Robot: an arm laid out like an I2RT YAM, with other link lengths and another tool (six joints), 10 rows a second.
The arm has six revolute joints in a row. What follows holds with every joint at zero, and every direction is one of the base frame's. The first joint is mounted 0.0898 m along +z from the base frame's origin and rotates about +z. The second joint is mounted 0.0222 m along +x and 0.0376 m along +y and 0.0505 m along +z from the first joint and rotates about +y. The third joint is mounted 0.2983 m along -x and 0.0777 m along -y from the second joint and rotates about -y. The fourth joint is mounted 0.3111 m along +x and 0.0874 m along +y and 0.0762 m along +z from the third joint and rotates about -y. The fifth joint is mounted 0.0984 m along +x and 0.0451 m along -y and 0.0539 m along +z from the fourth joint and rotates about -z. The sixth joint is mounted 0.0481 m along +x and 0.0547 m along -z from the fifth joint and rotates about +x. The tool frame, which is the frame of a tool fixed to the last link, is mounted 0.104 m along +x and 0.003 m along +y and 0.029 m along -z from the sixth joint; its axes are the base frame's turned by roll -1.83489, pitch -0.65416 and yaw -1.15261 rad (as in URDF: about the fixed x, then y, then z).
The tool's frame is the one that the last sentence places.
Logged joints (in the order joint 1, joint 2, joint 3, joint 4, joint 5, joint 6), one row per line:
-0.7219, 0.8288, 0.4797, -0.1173, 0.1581, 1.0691
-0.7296, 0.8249, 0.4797, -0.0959, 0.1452, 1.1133
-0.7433, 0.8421, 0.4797, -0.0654, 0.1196, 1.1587
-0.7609, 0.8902, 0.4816, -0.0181, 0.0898, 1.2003
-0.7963, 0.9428, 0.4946, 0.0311, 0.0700, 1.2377
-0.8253, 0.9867, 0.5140, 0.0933, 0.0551, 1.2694
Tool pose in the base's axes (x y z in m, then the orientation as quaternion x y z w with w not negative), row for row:
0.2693, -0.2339, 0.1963, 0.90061, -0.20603, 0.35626, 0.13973
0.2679, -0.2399, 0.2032, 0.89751, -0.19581, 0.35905, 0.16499
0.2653, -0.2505, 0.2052, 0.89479, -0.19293, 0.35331, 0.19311
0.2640, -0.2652, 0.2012, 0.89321, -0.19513, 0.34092, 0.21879
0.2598, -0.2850, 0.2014, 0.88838, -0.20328, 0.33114, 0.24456
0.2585, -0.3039, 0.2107, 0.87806, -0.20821, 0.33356, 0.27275
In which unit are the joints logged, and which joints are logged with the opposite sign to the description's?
The joints are logged in radians. Opposite sign: joint 5, joint 6.
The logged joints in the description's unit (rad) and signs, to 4 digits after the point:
-0.7219, 0.8288, 0.4797, -0.1173, -0.1581, -1.0691
-0.7296, 0.8249, 0.4797, -0.0959, -0.1452, -1.1133
-0.7433, 0.8421, 0.4797, -0.0654, -0.1196, -1.1587
-0.7609, 0.8902, 0.4816, -0.0181, -0.0898, -1.2003
-0.7963, 0.9428, 0.4946, 0.0311, -0.0700, -1.2377
-0.8253, 0.9867, 0.5140, 0.0933, -0.0551, -1.2694

